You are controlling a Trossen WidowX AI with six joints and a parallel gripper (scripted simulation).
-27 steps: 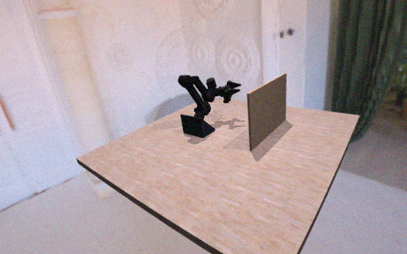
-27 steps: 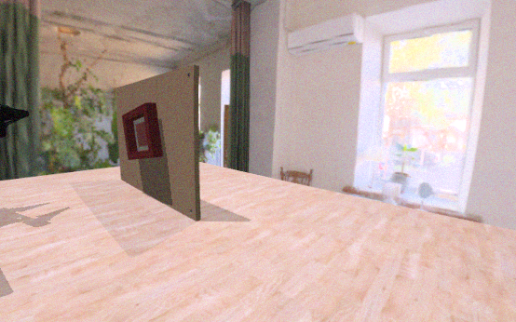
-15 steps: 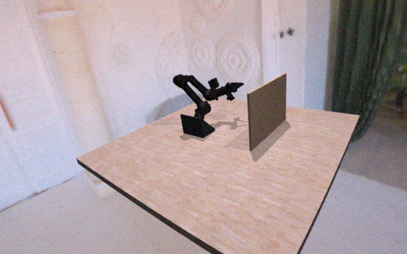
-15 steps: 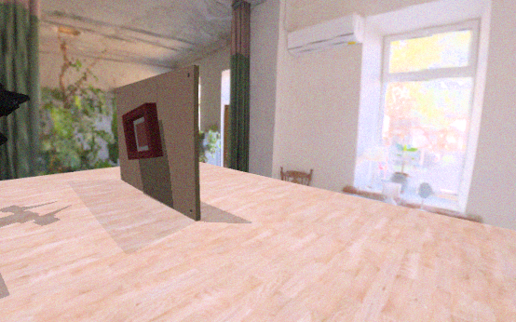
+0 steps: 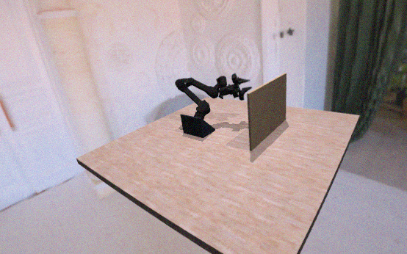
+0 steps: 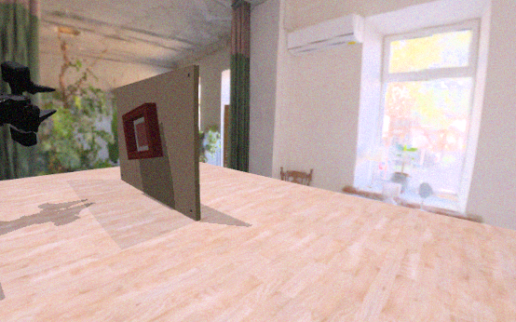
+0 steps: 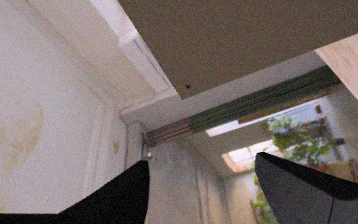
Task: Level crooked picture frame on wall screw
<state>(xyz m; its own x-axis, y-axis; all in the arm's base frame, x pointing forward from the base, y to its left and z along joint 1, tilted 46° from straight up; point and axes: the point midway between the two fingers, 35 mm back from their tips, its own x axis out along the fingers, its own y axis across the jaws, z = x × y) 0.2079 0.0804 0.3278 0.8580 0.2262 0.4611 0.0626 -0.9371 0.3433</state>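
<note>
My gripper tip is 180 mm short of the red picture frame, 130 mm to the left of it and 90 mm above it. Round my gripper tip: tan wall board: 190 mm ahead, 120 mm to the right, 100 mm below.
</note>
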